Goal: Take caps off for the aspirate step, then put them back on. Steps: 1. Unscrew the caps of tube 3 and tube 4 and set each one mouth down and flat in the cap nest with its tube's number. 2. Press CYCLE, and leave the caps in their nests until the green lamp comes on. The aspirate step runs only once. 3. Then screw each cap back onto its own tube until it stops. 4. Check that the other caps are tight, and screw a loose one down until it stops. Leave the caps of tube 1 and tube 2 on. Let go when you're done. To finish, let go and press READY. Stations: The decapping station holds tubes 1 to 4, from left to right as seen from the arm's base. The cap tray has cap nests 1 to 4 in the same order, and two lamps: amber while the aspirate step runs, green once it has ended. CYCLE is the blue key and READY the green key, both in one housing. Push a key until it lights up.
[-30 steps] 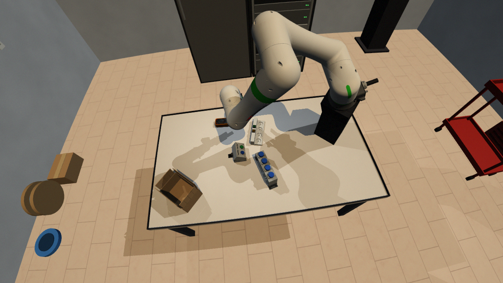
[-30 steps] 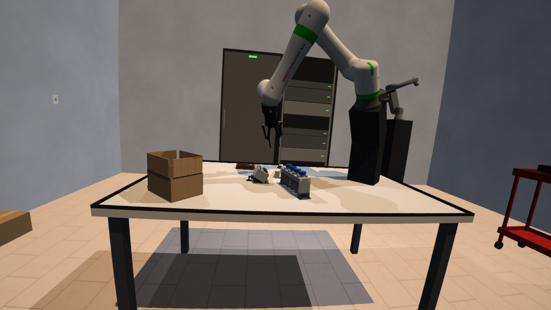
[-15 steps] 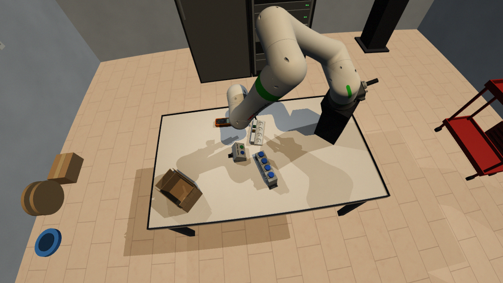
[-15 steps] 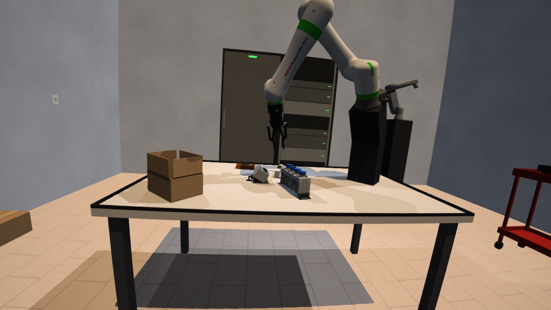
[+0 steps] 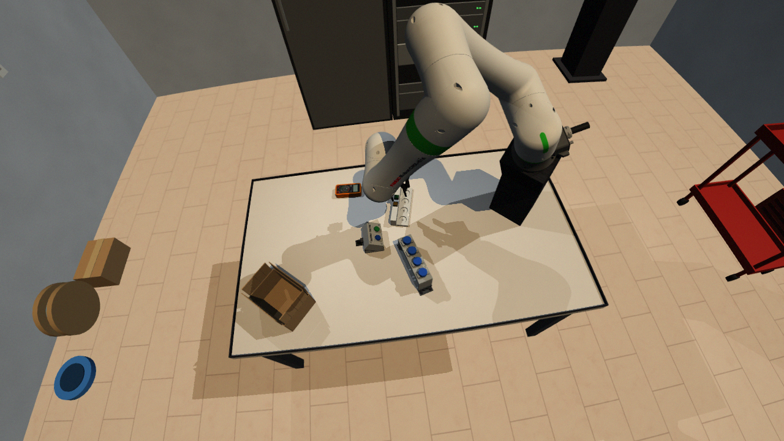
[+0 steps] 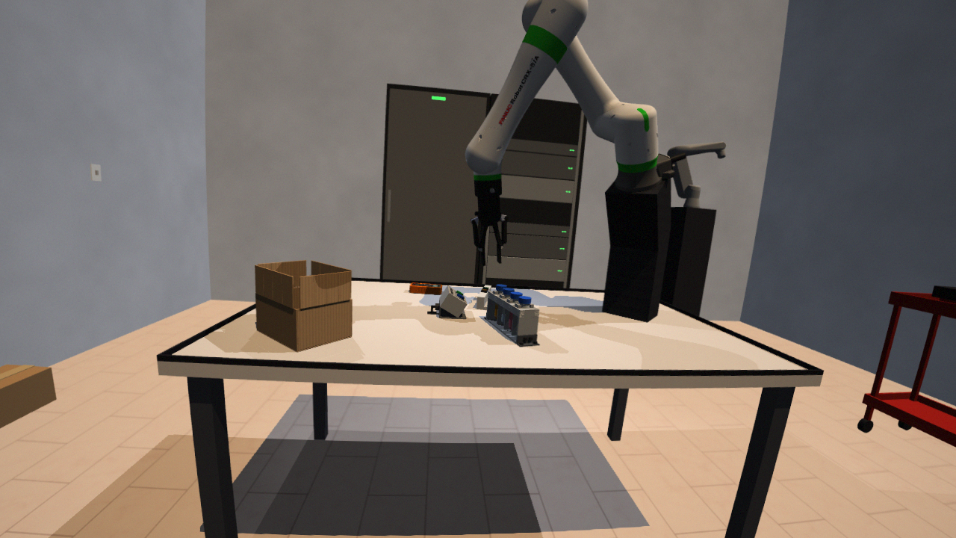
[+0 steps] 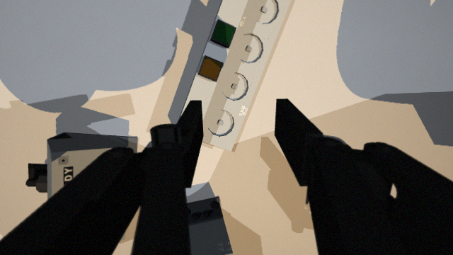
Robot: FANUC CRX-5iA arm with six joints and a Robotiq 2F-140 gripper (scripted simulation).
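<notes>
The blue cap lies 3 cm behind my hand, 24 cm to the left of it and 8 cm below it. From my hand the other things lie so: blue cycle key: 11 cm ahead, 14 cm to the left, 12 cm below; then key housing: 13 cm ahead, 11 cm to the left, 14 cm below; then green ready key: 11 cm ahead, 9 cm to the left, 12 cm below.
</notes>
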